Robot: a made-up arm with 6 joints.
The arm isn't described. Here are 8 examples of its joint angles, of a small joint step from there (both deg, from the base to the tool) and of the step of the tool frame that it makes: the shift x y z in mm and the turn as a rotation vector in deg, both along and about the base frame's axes.
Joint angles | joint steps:
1: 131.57 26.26 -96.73 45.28 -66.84 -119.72 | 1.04 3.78 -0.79 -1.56 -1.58 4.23
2: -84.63 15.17 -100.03 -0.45 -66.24 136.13 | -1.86 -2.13 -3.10 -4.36 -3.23 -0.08
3: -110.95 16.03 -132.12 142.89 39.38 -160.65 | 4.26 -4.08 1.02 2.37 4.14 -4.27
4: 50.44 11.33 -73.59 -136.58 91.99 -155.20 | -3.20 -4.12 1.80 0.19 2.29 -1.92
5: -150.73 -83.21 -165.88 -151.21 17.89 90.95 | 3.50 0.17 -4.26 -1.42 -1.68 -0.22
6: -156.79 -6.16 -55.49 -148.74 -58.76 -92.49 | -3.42 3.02 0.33 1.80 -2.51 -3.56
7: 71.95 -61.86 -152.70 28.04 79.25 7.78 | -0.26 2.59 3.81 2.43 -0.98 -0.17
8: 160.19 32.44 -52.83 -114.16 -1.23 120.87 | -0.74 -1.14 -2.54 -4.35 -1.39 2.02
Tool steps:
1: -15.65 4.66 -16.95 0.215 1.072 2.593
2: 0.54 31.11 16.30 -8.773 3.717 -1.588
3: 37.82 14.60 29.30 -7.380 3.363 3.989
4: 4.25 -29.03 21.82 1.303 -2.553 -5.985
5: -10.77 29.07 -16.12 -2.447 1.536 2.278
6: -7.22 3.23 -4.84 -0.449 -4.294 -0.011
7: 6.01 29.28 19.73 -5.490 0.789 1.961
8: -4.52 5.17 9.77 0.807 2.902 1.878
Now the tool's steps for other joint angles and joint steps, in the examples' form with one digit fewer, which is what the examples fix.
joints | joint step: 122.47 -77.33 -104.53 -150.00 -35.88 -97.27 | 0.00 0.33 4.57 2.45 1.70 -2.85
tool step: -11.1 10.8 0.5 -1.92 -1.83 0.12
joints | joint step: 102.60 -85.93 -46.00 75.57 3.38 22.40 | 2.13 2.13 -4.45 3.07 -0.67 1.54
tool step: 4.7 -0.7 11.4 1.42 4.28 4.79
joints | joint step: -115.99 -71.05 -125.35 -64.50 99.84 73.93 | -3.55 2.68 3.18 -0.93 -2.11 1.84
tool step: 6.2 -26.1 18.6 3.32 -0.81 -4.99
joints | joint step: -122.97 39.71 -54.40 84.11 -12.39 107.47 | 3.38 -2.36 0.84 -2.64 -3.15 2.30
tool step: 3.5 -16.8 17.7 -0.52 3.89 2.96
